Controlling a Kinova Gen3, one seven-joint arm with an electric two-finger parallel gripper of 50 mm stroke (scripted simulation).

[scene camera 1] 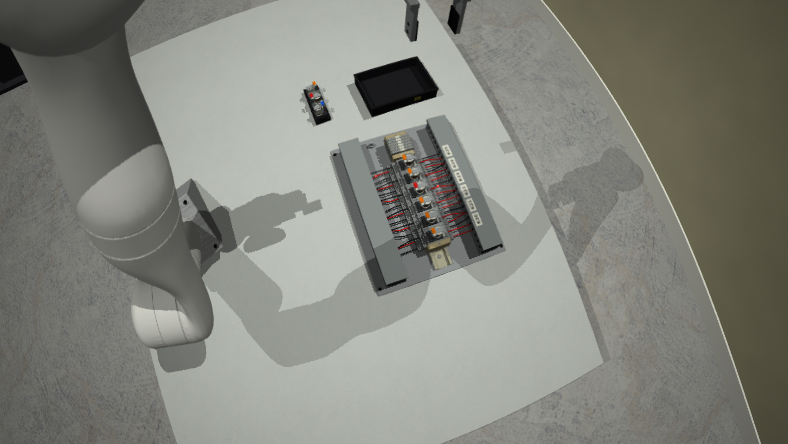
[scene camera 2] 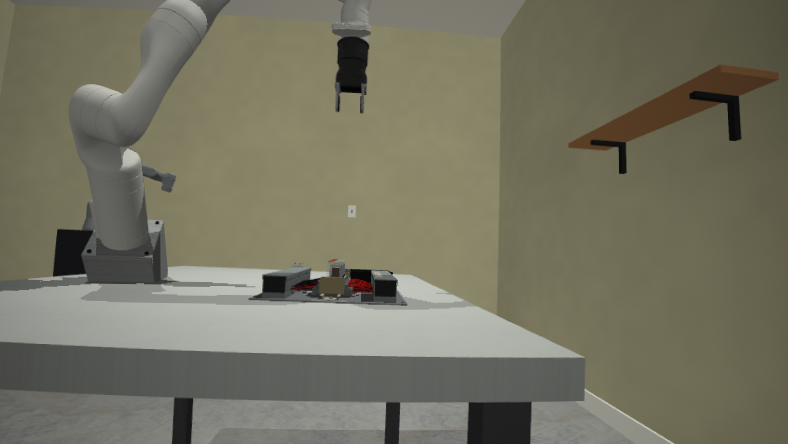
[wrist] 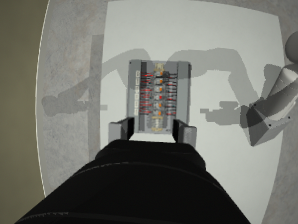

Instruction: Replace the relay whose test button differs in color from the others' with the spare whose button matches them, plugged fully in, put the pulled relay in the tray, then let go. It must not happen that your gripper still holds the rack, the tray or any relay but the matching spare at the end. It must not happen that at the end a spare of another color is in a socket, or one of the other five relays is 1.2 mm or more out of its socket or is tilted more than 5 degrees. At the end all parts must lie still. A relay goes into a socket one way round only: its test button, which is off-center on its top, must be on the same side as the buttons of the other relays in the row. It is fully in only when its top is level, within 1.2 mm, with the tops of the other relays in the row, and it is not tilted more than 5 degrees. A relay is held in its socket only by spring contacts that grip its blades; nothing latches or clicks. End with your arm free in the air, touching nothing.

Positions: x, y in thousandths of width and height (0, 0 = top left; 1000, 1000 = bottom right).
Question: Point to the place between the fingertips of my gripper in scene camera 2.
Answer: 444, 251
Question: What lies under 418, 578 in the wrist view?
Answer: My gripper.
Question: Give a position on a black tray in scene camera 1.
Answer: At 492, 190
